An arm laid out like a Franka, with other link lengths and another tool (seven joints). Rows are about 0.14 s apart.
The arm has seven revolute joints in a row. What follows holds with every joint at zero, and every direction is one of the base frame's.
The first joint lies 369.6 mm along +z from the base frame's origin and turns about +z.
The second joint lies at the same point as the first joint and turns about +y.
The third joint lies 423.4 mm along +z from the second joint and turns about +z.
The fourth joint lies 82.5 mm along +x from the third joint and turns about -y.
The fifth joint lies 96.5 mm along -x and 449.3 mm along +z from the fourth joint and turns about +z.
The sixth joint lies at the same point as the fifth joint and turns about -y.
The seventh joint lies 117 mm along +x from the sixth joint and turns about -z.
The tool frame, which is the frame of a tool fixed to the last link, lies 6 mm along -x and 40 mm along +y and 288.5 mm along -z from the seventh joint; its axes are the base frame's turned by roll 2.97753, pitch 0 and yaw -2.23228 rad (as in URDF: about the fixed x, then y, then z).
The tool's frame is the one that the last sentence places.
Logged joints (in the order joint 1, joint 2, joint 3, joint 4, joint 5, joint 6, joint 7), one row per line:
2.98 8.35 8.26 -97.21 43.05 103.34 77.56
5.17 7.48 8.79 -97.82 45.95 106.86 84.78
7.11 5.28 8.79 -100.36 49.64 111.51 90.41
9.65 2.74 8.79 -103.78 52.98 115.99 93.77
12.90 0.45 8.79 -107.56 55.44 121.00 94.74
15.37 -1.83 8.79 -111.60 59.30 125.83 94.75
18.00 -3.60 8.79 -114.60 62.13 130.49 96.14
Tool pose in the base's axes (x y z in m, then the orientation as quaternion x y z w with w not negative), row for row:
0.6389 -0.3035 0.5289 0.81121 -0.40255 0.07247 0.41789
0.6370 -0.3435 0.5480 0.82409 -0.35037 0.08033 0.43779
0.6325 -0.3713 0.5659 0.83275 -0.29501 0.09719 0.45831
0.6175 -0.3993 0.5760 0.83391 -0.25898 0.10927 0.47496
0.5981 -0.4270 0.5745 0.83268 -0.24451 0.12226 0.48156
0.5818 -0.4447 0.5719 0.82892 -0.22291 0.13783 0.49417
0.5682 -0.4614 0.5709 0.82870 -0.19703 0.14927 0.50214
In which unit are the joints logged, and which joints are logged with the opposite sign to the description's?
The joints are logged in degrees. Opposite sign: joint 1, joint 3, joint 5, joint 7.
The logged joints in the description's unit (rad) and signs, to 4 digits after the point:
-0.0520 0.1457 -0.1442 -1.6966 -0.7514 1.8036 -1.3537
-0.0902 0.1306 -0.1534 -1.7073 -0.8020 1.8651 -1.4797
-0.1241 0.0922 -0.1534 -1.7516 -0.8664 1.9462 -1.5780
-0.1684 0.0478 -0.1534 -1.8113 -0.9247 2.0244 -1.6366
-0.2251 0.0079 -0.1534 -1.8773 -0.9676 2.1118 -1.6535
-0.2683 -0.0319 -0.1534 -1.9478 -1.0350 2.1961 -1.6537
-0.3142 -0.0628 -0.1534 -2.0001 -1.0844 2.2775 -1.6780

